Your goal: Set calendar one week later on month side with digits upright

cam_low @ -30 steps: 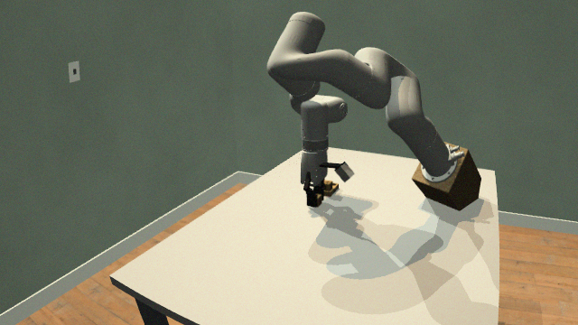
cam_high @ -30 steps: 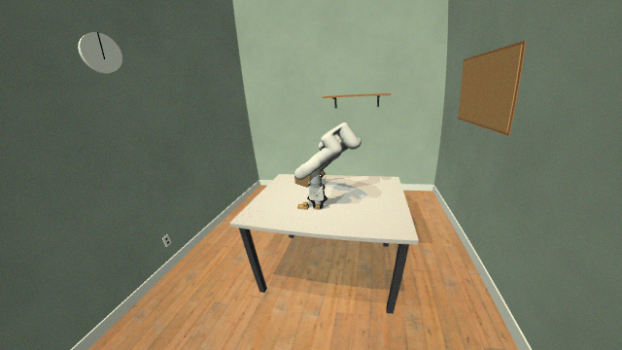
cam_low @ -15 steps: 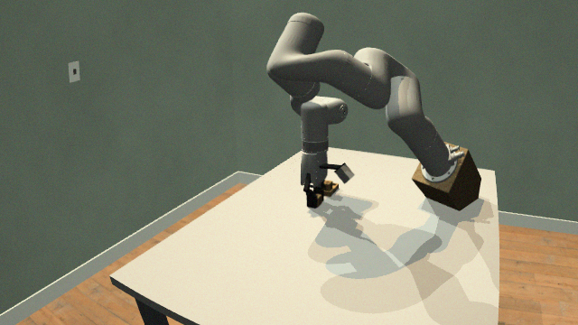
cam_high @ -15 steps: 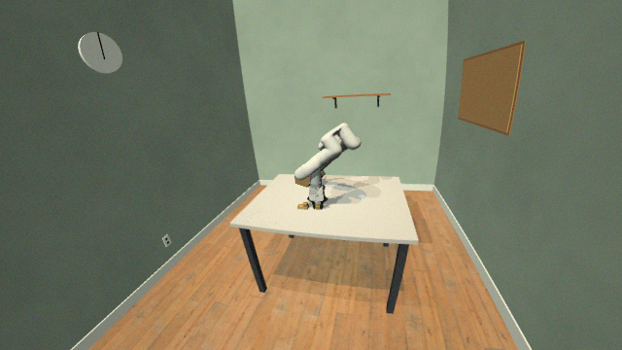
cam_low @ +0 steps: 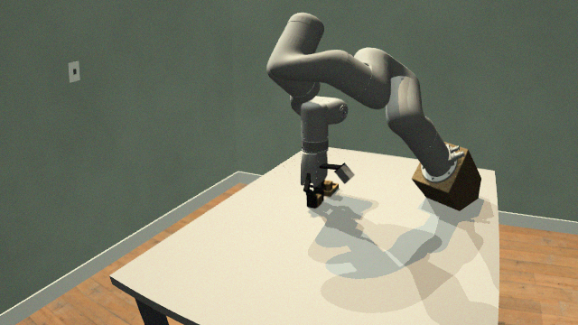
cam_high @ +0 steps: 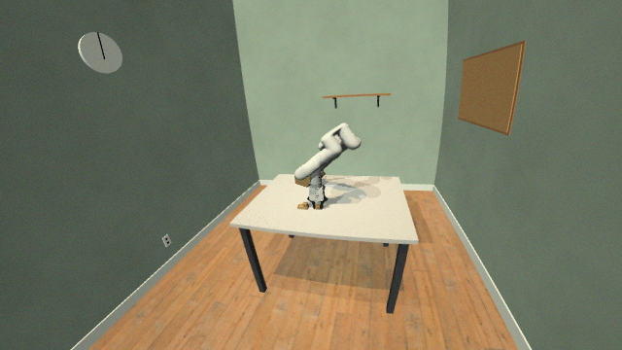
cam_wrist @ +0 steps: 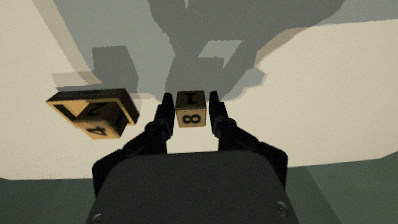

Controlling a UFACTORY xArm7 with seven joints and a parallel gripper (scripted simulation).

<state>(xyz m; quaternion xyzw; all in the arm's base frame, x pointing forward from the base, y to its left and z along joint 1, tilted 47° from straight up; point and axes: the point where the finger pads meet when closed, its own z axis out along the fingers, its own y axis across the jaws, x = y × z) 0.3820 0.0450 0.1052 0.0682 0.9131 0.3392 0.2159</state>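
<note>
Right now my hand is 1 cm above the digit cube. From my hand the other things lie so: wooden calendar tray: 11 cm to the right, 1 cm below.
</note>
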